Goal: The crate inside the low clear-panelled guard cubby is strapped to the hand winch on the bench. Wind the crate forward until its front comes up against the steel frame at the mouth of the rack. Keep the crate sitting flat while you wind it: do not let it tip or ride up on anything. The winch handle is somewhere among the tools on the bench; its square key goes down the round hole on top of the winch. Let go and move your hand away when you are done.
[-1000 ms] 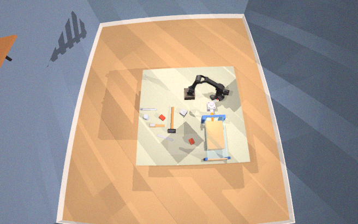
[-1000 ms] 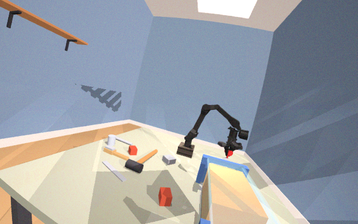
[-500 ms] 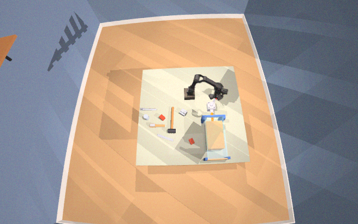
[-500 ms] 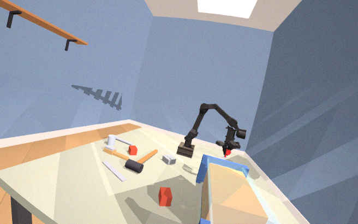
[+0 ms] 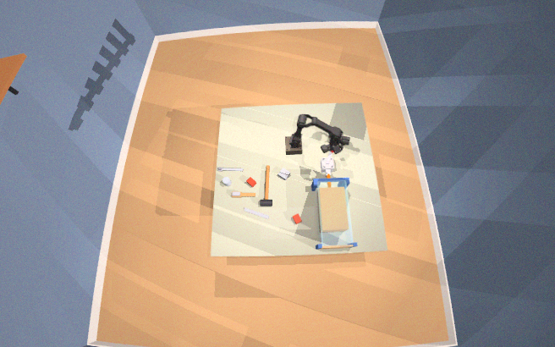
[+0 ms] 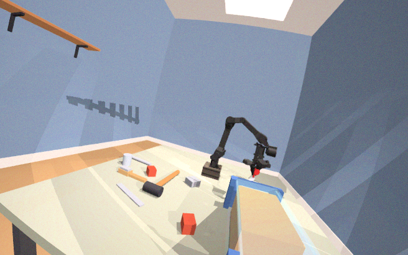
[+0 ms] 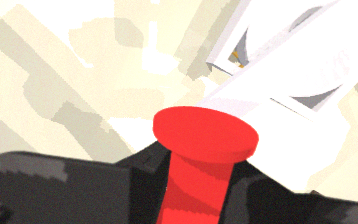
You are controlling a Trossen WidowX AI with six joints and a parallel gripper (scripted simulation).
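Now: gripper tip 250 mm short of the blue steel frame, 30 mm to the left of it and 10 mm above it. Round my gripper tip: white hand winch (80 mm ahead, 40 mm to the right, 80 mm below); crank arm (30 mm ahead, 10 mm to the right, 10 mm below); red knob (20 mm above).
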